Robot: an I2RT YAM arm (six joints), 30 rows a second.
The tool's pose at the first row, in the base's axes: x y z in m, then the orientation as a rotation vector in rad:
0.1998, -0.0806, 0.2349, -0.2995, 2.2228, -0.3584
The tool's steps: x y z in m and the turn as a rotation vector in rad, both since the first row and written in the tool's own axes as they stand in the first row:
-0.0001, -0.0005, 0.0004, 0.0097, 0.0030, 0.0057
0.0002, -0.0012, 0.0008, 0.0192, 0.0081, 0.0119
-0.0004, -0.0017, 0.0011, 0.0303, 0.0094, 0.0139
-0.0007, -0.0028, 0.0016, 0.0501, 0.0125, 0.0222
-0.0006, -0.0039, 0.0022, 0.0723, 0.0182, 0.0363
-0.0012, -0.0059, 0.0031, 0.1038, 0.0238, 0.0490
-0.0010, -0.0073, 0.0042, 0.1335, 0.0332, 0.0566
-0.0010, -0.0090, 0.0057, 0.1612, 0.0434, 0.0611
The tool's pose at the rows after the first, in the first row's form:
0.2002, -0.0811, 0.2349, -0.2875, 2.2238, -0.3667
0.2004, -0.0819, 0.2347, -0.2749, 2.2269, -0.3749
0.2011, -0.0822, 0.2351, -0.2665, 2.2255, -0.3863
0.2017, -0.0832, 0.2354, -0.2462, 2.2240, -0.4043
0.2022, -0.0844, 0.2354, -0.2176, 2.2245, -0.4223
0.2035, -0.0862, 0.2360, -0.1857, 2.2219, -0.4511
0.2044, -0.0877, 0.2357, -0.1598, 2.2227, -0.4816
0.2057, -0.0895, 0.2354, -0.1382, 2.2242, -0.5118

